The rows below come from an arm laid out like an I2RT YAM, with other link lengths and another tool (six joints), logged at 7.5 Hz.
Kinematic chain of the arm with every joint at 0, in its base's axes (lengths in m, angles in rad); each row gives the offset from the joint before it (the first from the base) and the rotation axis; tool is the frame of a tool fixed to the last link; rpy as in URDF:
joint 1: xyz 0 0 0.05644 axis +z
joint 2: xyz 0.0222 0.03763 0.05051 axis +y
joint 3: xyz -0.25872 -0.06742 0 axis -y
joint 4: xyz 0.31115 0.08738 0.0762 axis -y
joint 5: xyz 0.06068 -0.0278 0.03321 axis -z
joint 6: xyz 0.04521 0 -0.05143 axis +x
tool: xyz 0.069 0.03 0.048 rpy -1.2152 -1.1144 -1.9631
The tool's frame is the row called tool.
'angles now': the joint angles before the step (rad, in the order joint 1, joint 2, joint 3, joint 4, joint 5, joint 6). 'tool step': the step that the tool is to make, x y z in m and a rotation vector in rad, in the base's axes. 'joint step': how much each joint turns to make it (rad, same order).
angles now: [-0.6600, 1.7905, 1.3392, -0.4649, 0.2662, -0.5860]
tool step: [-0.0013, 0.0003, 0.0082, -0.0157, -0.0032, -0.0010]
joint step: [0.0010, -0.0168, 0.0024, -0.0057, 0.0095, -0.0050]
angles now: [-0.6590, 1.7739, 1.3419, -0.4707, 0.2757, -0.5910]
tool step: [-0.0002, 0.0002, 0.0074, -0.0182, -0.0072, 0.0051]
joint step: [0.0009, -0.0141, 0.0011, 0.0043, 0.0051, -0.0099]
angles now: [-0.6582, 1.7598, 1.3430, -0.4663, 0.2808, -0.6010]
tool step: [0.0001, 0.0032, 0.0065, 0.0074, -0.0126, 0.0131]
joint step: [0.0006, -0.0127, 0.0031, -0.0100, -0.0184, -0.0011]
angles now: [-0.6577, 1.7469, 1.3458, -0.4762, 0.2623, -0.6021]
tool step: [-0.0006, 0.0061, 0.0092, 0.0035, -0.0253, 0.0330]
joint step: [-0.0005, -0.0272, -0.0103, 0.0043, -0.0356, -0.0141]
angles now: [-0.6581, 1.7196, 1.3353, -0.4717, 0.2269, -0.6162]
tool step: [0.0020, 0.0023, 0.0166, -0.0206, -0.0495, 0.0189]
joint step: [0.0003, -0.0288, -0.0015, 0.0254, -0.0229, -0.0044]
